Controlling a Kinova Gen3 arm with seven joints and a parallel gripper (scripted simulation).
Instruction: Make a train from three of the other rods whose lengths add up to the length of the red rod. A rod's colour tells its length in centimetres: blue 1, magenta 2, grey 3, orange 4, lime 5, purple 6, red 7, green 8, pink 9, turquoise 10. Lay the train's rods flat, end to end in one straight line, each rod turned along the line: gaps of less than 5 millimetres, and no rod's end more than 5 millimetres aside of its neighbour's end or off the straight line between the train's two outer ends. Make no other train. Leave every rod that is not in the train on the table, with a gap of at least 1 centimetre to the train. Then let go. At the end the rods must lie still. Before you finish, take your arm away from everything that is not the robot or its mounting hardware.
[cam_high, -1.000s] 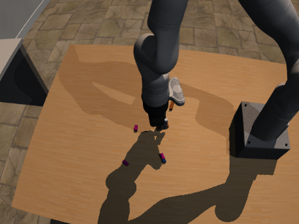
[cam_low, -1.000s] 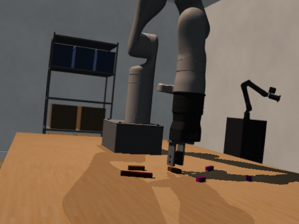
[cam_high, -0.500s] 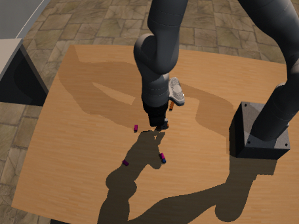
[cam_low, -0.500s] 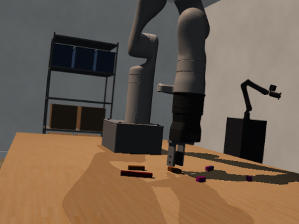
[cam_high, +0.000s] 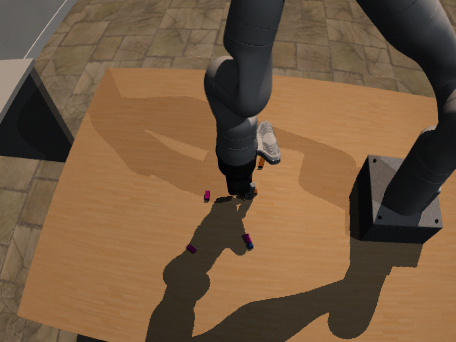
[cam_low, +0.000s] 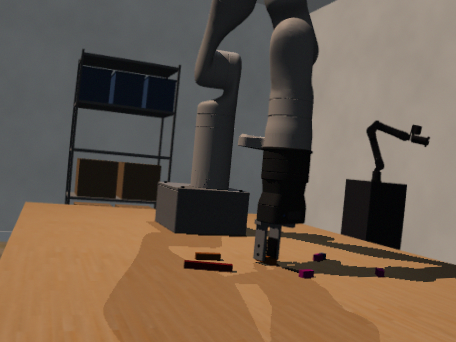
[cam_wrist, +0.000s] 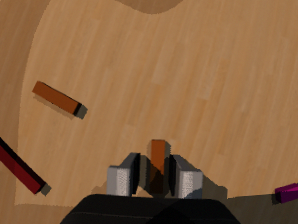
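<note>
Right now my hand is 30 mm past the blue rod, 130 mm to the right of it and 20 mm above it. The rest, counted from my hand: red rod: 50 mm ahead, 110 mm to the right, 20 mm below.
</note>
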